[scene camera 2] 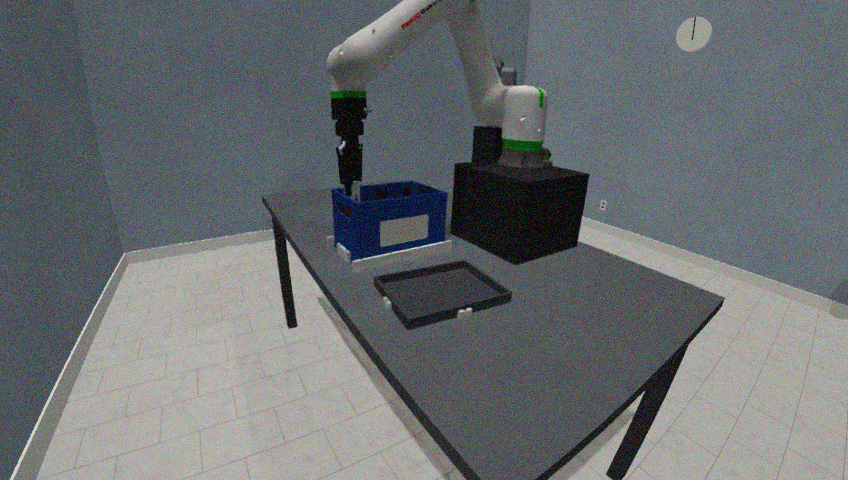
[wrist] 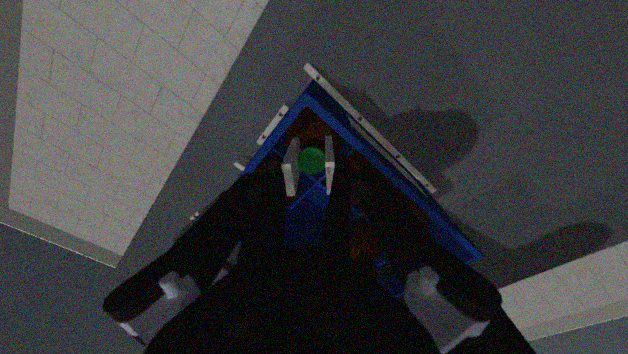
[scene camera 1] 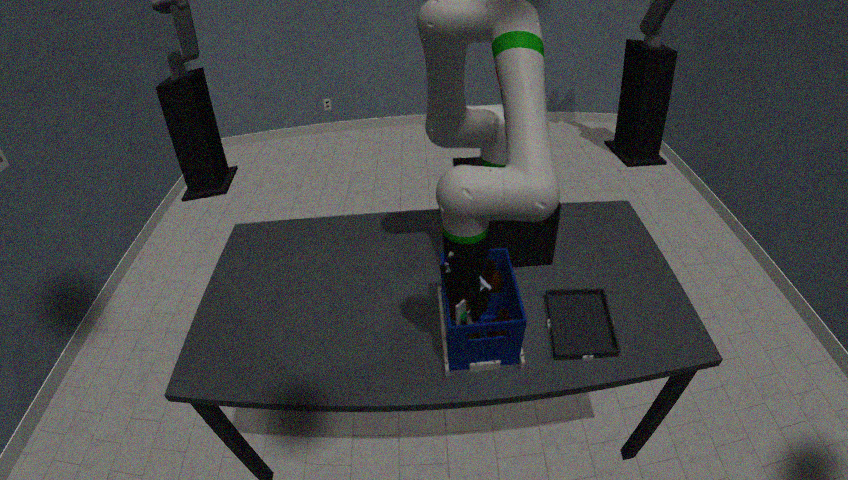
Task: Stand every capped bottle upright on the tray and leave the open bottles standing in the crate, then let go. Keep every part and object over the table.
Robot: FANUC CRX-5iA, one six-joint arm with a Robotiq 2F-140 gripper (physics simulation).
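Frame: origin at the arm's base, x ahead, y left, z up, level; metres.
Seen in the pictures: gripper, fingertip midpoint: (wrist: pixel 312 149); arm's base, origin of the base link: (scene camera 2: pixel 519 167).
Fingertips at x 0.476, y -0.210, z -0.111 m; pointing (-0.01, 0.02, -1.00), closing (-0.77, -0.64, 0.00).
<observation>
Offsets run from my fingertips to a thing's top centre.
The blue crate @[dx -0.087, dy +0.054, dz +0.046 m] (scene camera 1: pixel 484 352) (scene camera 2: pixel 361 233) (wrist: pixel 452 243) stands upright on the table. My gripper (scene camera 1: pixel 467 312) (scene camera 2: pixel 352 191) (wrist: pixel 312 149) points down into its front-left corner region, light pads at crate-rim height. The pads are closed in on both sides of a green-capped bottle @[dx +0.001, dy -0.001, dz +0.034 m] (wrist: pixel 311 159), which stands upright inside the crate; its green also shows in scene camera 1 (scene camera 1: pixel 463 315). Brown bottles @[dx -0.174, dy +0.103, dz +0.034 m] (scene camera 1: pixel 492 277) (scene camera 2: pixel 407 192) (wrist: pixel 364 243) stand elsewhere in the crate; darkness and my fingers hide whether they have caps. The black tray @[dx -0.030, dy +0.352, dz -0.103 m] (scene camera 1: pixel 612 324) (scene camera 2: pixel 434 318) holds no bottle.
White strips (scene camera 1: pixel 484 365) (scene camera 2: pixel 401 251) (wrist: pixel 360 119) run along the crate's base. Small white clips (scene camera 1: pixel 587 357) (scene camera 2: pixel 465 312) touch the tray's edge. The black robot pedestal (scene camera 1: pixel 538 240) (scene camera 2: pixel 516 214) stands behind the crate and tray. The table's front edge runs close in front of both.
</observation>
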